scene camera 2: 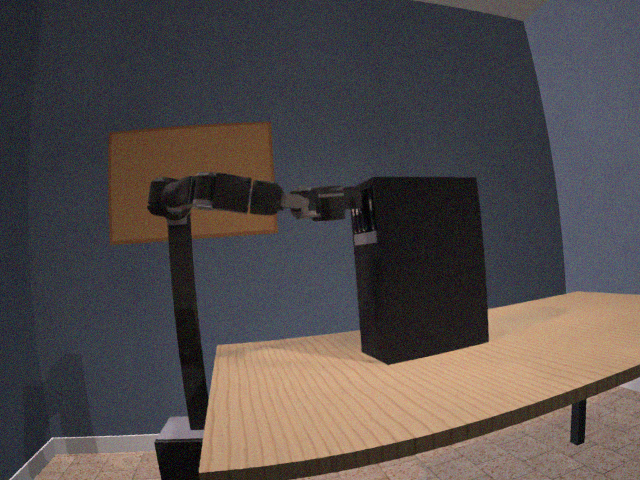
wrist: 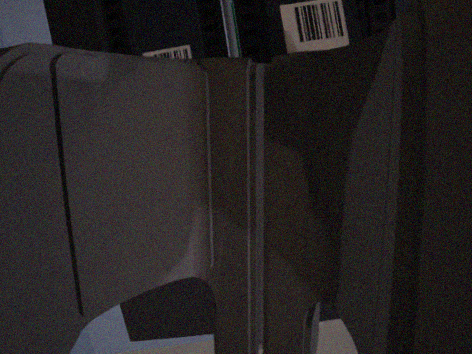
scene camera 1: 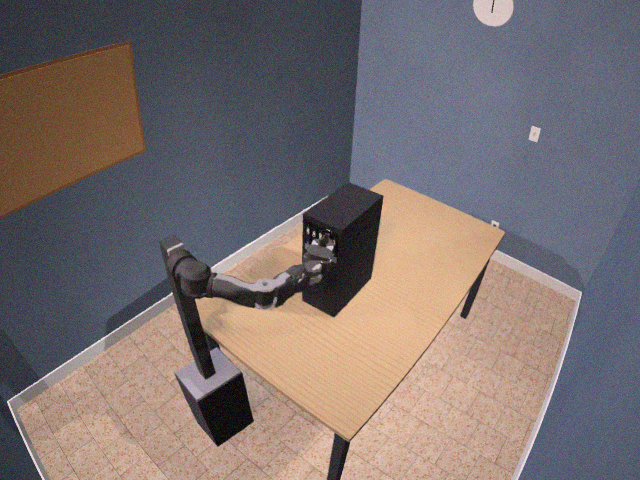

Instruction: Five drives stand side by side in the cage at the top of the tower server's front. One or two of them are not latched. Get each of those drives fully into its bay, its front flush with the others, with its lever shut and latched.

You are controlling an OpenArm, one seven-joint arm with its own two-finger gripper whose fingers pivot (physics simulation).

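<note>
The black tower server [scene camera 1: 356, 248] [scene camera 2: 429, 268] stands upright on the table. Part of its drives [scene camera 1: 311, 232] [scene camera 2: 364, 219] shows at the top of the front, beside the gripper. My gripper [scene camera 1: 323, 238] [scene camera 2: 359, 193] [wrist: 278, 218] is shut, its fingers together with nothing seen between them, and its tips are at the upper part of the cage. In the wrist view, one barcode label [wrist: 317, 26] shows above the right finger and another label [wrist: 170, 52] above the left one, with a thin metal strip [wrist: 230, 30] between them. The fingers hide most of the drives, so their levers and latches cannot be told.
The wooden table [scene camera 1: 361, 351] [scene camera 2: 320, 408] extends around the tower. The arm's post [scene camera 1: 191, 320] [scene camera 2: 183, 310] stands on a pedestal [scene camera 1: 224, 403] beside the table's edge. The corkboard [scene camera 1: 72, 124] [scene camera 2: 191, 149] hangs on the wall behind.
</note>
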